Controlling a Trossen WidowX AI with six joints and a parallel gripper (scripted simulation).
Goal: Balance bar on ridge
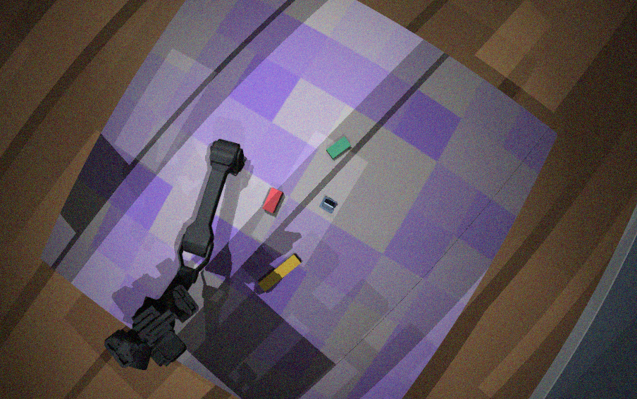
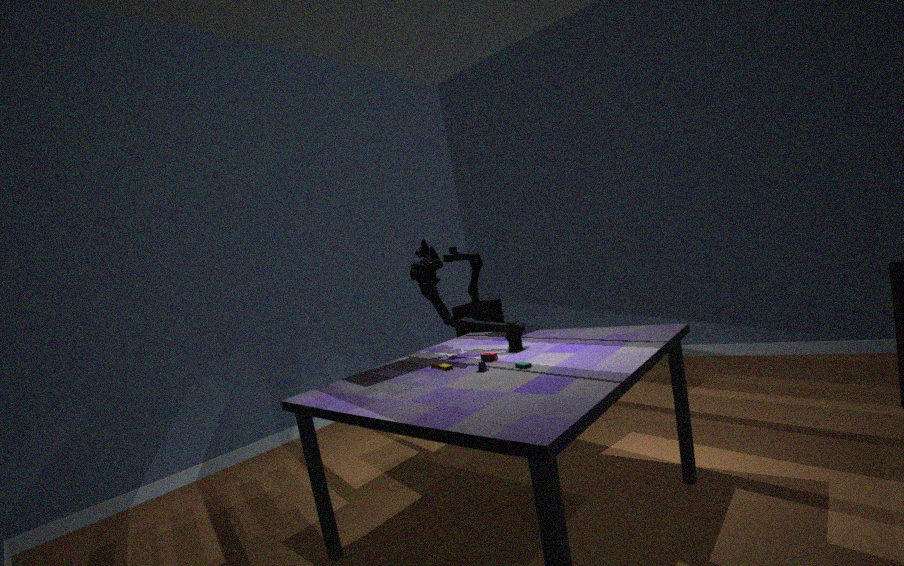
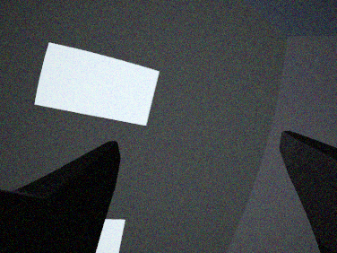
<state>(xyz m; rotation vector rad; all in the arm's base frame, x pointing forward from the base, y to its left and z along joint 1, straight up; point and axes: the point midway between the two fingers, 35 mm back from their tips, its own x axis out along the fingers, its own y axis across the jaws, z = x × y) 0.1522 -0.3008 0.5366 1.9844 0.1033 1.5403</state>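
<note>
Now: gripper tip 13 cm short of the yellow bar, 8 cm to the right of it and 56 cm above it. The rest, counted from my gripper tip: red block: 25 cm to the left, 55 cm below; then green block: 8 cm ahead, 48 cm to the left, 56 cm below.
</note>
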